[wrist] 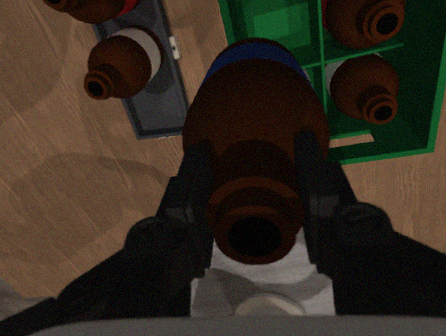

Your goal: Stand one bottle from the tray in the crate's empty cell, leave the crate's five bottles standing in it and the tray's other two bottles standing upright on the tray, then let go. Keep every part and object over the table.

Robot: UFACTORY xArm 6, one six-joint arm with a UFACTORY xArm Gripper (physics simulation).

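Places are measured from the arm's base along level axes (x back, y right, z up), in centimetres.
Pixels of known places: gripper, between the fingertips: (253,168).
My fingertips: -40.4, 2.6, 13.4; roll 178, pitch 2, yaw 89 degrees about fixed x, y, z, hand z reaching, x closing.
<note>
Behind a point stands the place of what it marks, as x, y, z.
My gripper (253,168) {-40.4, 2.6, 13.4} is shut on a brown bottle with a blue label (255,95) {-43.0, 3.1, 11.9}, neck toward the camera. The green crate (385,156) {-27.0, 15.0, -5.3} is at the upper right. Its empty cell (280,27) {-38.7, 5.6, -22.0} shows a bare green floor beyond the held bottle, partly cut off by the top edge. Two crate bottles (362,22) {-40.5, 12.3, -7.8} (365,85) {-33.4, 13.8, -10.3} stand in the right cells; a pale sliver beside the held bottle's right edge is too hidden to tell. The grey tray (160,117) {-27.8, -15.9, -22.3} is at the upper left, with a white-label bottle (122,65) {-39.9, -13.4, -10.9} and a partly visible red-label bottle (95,7) {-46.0, -13.9, -10.9} standing on it.
The wooden table (90,200) {-10.1, -38.5, -22.8} lies under the tray and crate, with a narrow strip between them. A small white fitting (174,47) {-38.8, -9.8, -21.3} sits on the tray's right side. The crate's near wall has a slot (352,140). The held bottle hides part of the crate's left side.
</note>
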